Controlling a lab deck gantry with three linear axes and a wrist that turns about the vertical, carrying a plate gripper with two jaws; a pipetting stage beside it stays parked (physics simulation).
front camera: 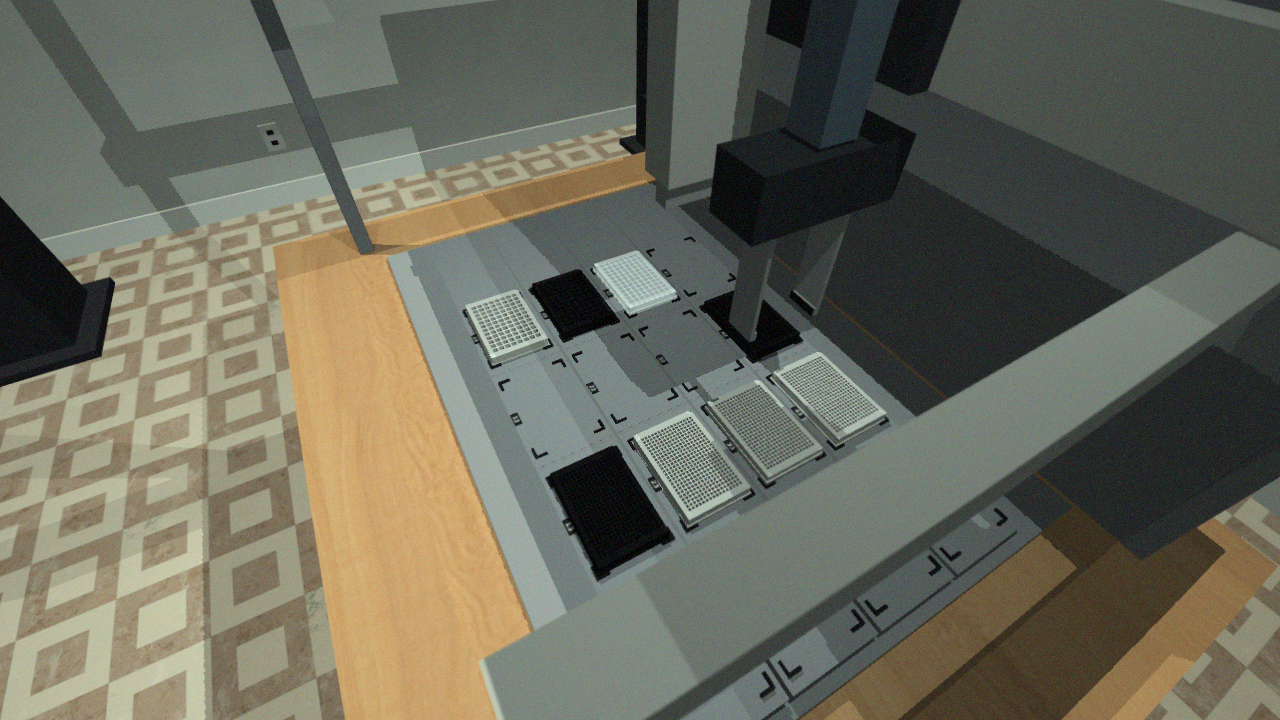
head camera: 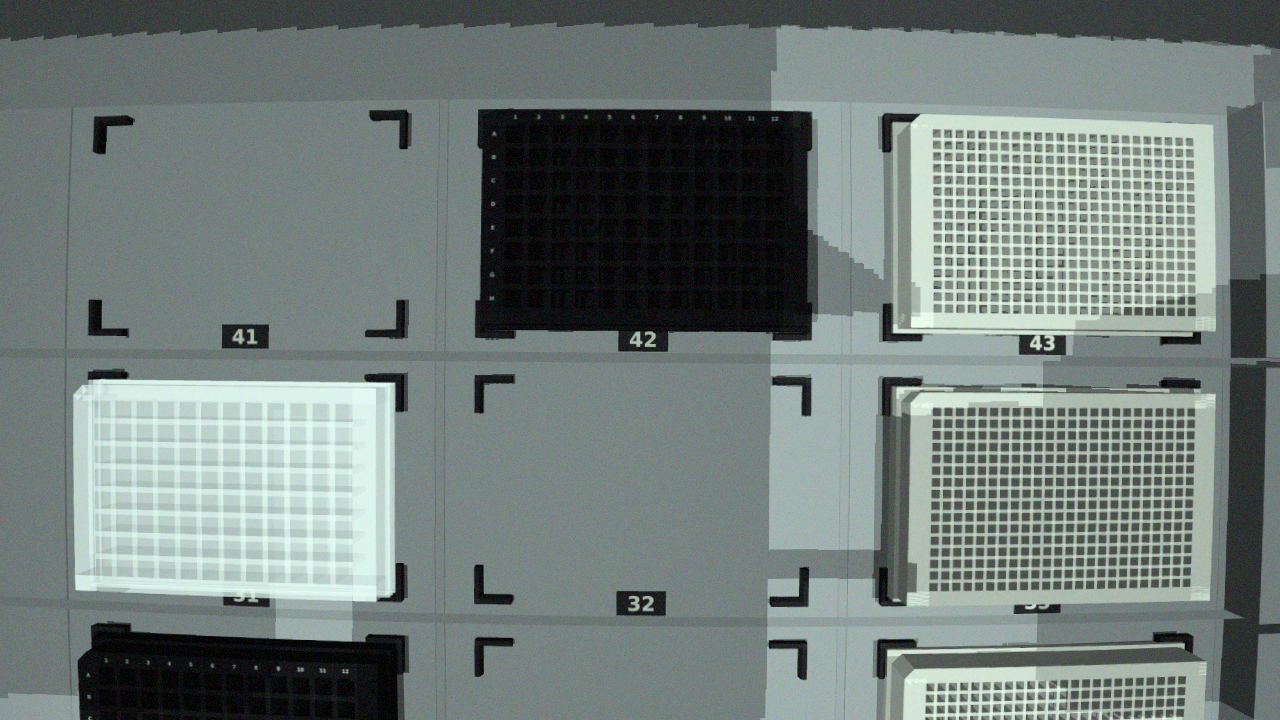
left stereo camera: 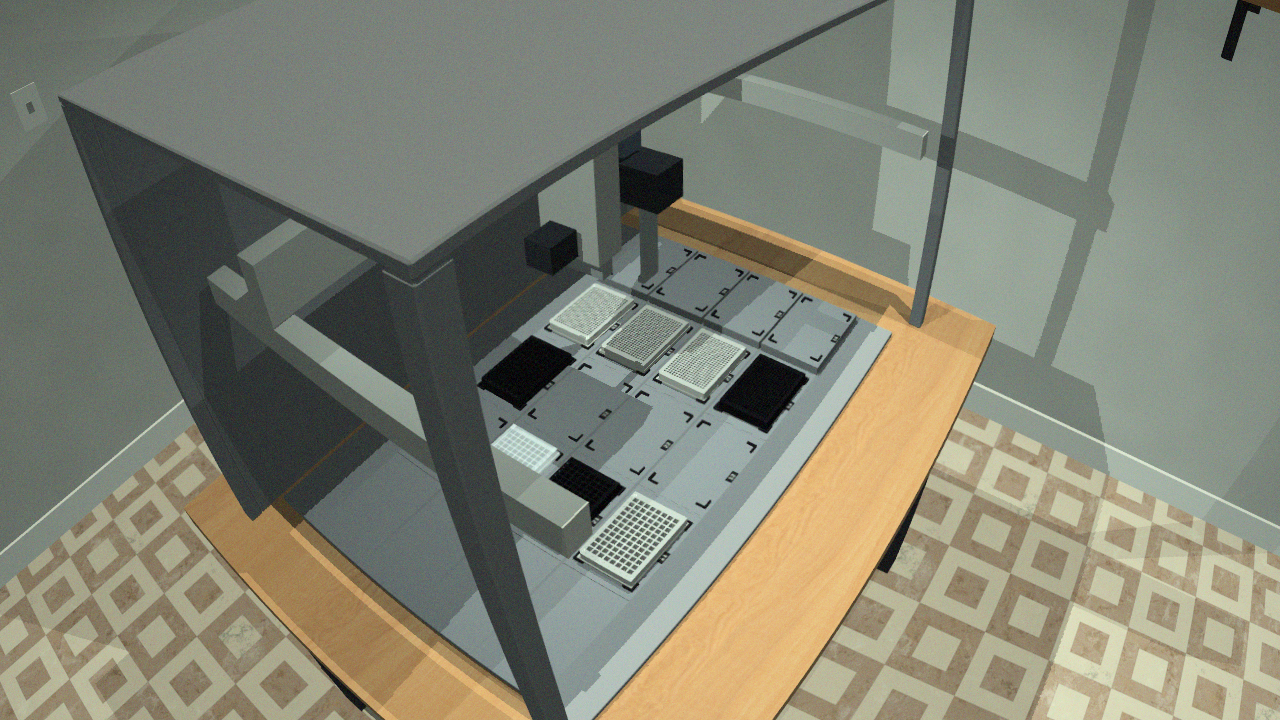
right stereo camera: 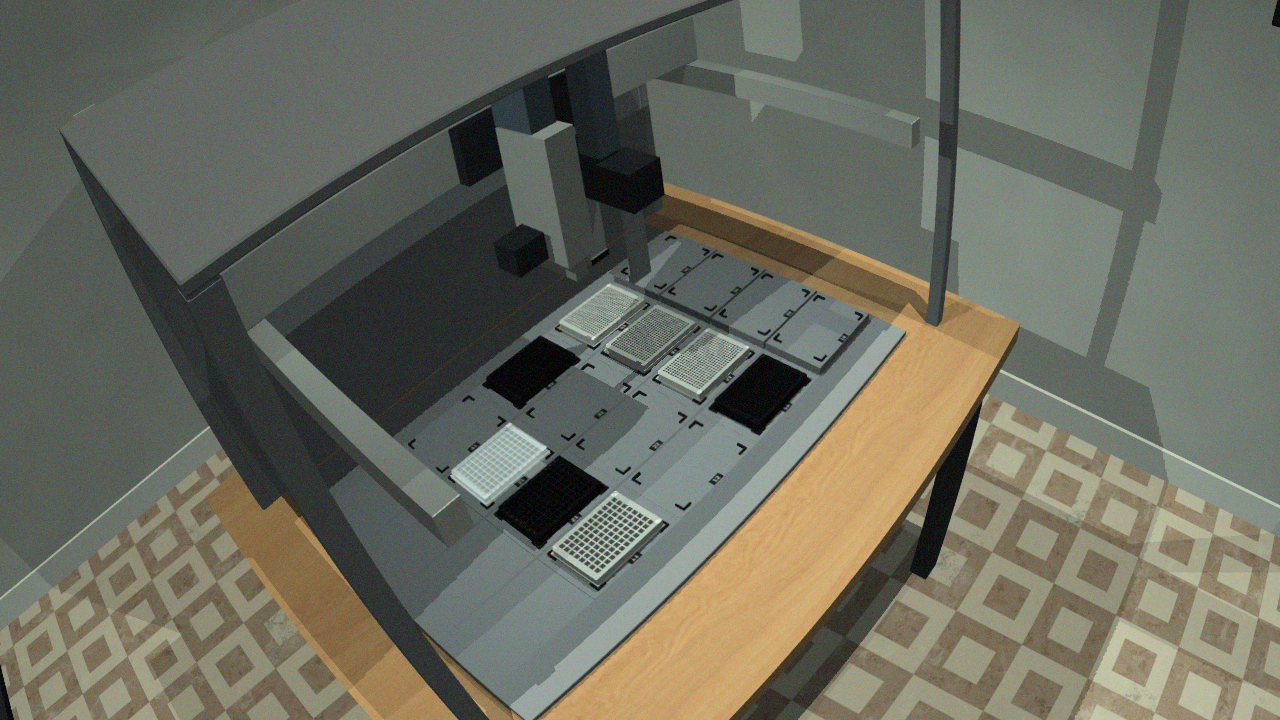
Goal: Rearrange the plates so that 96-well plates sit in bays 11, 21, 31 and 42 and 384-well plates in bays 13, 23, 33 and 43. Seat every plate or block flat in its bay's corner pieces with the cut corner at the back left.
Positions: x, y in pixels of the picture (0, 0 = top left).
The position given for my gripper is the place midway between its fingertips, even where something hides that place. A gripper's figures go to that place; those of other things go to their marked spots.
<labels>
My gripper (left stereo camera: 624, 267): 121 cm from the lens. A dark frame post (left stereo camera: 427, 313) is 34 cm from the lens.
</labels>
